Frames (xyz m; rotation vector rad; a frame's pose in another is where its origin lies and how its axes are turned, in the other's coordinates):
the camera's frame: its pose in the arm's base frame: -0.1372 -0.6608 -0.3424 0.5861 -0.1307 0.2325
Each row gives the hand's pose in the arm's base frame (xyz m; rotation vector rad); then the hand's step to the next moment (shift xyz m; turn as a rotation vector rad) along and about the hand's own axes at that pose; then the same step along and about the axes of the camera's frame.
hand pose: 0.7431 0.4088 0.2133 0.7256 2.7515 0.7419
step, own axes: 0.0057 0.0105 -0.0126 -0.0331 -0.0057 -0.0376
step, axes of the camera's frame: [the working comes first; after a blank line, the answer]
step, axes of the arm's base frame: -0.0045 0.0055 0.0158 0.0145 -0.0368 0.0313

-0.0004 0.0140 0.0102 0.0132 -0.0168 0.0457
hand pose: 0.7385 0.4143 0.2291 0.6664 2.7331 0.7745
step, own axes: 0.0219 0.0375 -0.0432 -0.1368 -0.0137 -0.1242
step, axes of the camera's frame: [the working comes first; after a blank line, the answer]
step, axes of the arm's base frame: -0.0196 0.0199 0.0545 0.0736 -0.1309 0.1085

-0.0051 0.0501 0.0349 0.0679 -0.0668 0.1589
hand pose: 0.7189 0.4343 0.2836 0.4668 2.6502 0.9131
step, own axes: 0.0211 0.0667 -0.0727 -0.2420 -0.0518 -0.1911
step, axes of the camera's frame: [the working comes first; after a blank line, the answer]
step, axes of the arm's base frame: -0.0329 0.0190 0.0935 0.1355 -0.2368 0.1528

-0.0108 0.0734 0.0684 0.1169 -0.1444 0.2515
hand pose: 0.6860 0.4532 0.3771 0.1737 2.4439 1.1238
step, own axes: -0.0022 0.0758 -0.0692 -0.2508 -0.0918 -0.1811
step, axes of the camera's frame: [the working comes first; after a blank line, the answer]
step, axes of the arm's base frame: -0.0338 0.0017 0.0969 0.1505 -0.2589 0.1202

-0.0142 0.0615 0.0810 0.1213 -0.1834 0.2361
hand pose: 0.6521 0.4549 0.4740 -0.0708 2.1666 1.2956
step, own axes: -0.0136 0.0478 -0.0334 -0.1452 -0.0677 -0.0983
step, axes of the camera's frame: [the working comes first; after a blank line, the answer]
step, axes of the arm's base frame: -0.0209 -0.0058 0.0558 0.0951 -0.1521 0.0560

-0.0107 0.0303 0.0505 0.0750 -0.1173 0.1263
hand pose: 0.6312 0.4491 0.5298 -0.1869 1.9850 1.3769
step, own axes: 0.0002 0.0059 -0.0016 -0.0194 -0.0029 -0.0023
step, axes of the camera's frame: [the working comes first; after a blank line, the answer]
step, axes of the arm's base frame: -0.0037 0.0012 0.0047 0.0147 -0.0083 0.0102

-0.0025 0.0044 0.0034 0.0146 -0.0051 0.0122
